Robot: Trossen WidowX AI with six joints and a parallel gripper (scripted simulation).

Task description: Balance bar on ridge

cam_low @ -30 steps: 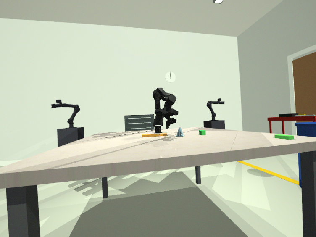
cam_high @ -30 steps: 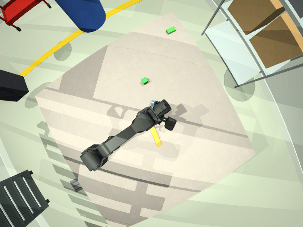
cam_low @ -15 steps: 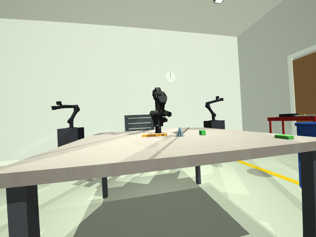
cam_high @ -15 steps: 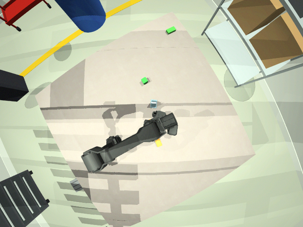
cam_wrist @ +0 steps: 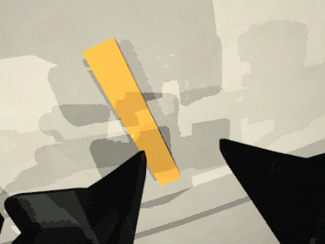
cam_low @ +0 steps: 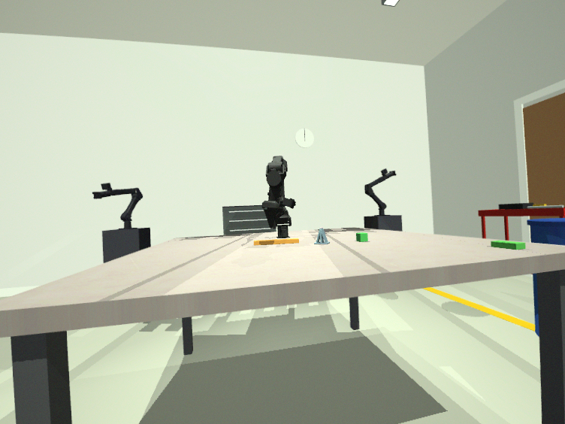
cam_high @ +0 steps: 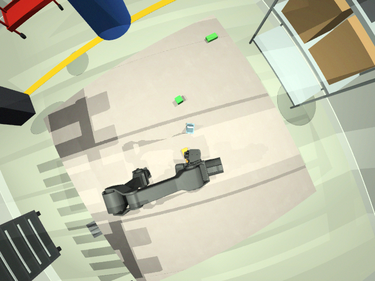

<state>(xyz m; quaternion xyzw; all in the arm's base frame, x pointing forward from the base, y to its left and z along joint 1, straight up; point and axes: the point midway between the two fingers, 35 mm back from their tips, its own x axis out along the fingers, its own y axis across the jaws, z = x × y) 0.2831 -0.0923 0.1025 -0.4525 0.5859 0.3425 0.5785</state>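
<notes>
Now: gripper tip 6 cm above the orange bar, 3 cm past it and 2 cm to the right of it. From my gripper tip the other things lie so: blue-grey ridge: 19 cm to the left, 6 cm ahead, 4 cm below; green cube: 35 cm to the left, 9 cm ahead, 5 cm below; green flat block: 60 cm to the left, 45 cm ahead, 6 cm below.
</notes>
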